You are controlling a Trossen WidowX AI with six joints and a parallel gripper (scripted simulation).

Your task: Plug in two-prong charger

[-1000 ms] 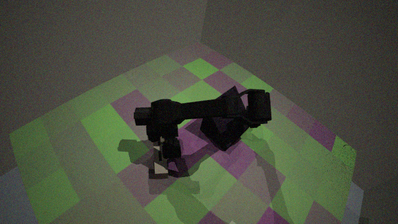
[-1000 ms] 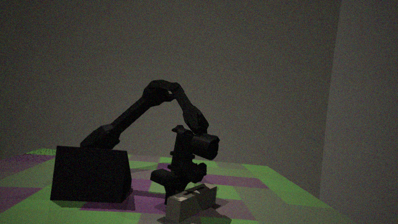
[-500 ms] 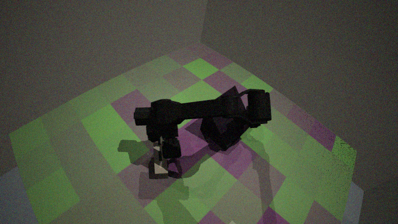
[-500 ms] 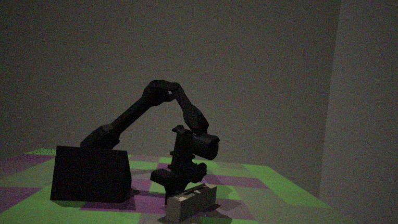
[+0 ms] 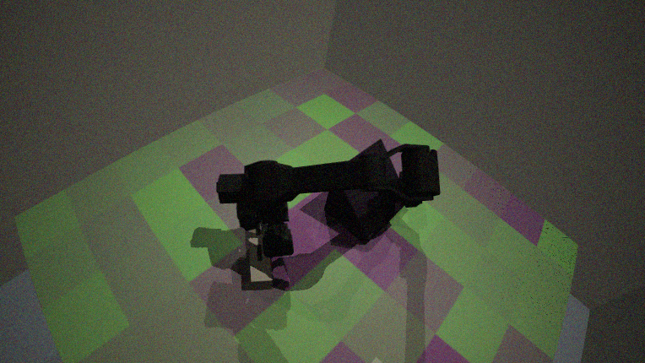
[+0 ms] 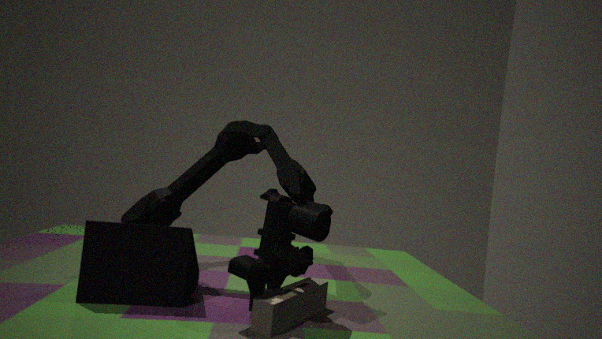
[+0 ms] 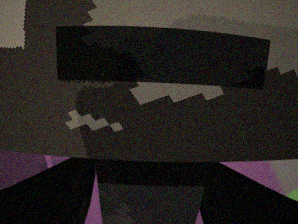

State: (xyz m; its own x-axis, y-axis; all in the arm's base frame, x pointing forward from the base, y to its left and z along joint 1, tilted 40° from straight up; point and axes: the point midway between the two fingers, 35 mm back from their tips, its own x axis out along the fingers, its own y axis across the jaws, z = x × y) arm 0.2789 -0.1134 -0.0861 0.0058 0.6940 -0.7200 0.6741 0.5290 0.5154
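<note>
The dark charger is 1 cm ahead of my gripper tip, 1 cm to the right of it and 1 cm above it.
</note>
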